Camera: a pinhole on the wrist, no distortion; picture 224 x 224 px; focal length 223.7 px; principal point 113.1 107.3 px. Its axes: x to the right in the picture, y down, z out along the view. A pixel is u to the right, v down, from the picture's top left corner.
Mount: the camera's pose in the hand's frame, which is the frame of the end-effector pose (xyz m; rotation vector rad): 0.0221 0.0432 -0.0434 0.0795 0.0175 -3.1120
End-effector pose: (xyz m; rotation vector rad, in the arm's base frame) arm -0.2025 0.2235 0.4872 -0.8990 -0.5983 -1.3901
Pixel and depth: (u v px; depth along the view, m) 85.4 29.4 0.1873
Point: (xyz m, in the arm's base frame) -0.0723 0.3182 0.5756
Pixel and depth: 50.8 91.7 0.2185
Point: -0.1114 0.3261 0.6331
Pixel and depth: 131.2 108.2 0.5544
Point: -0.1023 0.6675 0.7206
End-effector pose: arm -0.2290 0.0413 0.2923 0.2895 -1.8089 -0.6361
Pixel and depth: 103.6 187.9 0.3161
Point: -0.4997 0.0443 0.2113
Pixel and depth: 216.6 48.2 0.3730
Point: -0.4578 0.3245 0.1589
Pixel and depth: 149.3 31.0 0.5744
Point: -0.6616 0.4286 0.2222
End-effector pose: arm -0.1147 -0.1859 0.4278 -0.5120 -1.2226 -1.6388
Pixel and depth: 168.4 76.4 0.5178
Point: -0.0653 0.2914 0.5605
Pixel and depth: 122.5 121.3 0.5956
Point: -0.2199 0.3182 0.6228
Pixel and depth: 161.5 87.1 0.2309
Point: -0.0844 -0.0032 0.4990
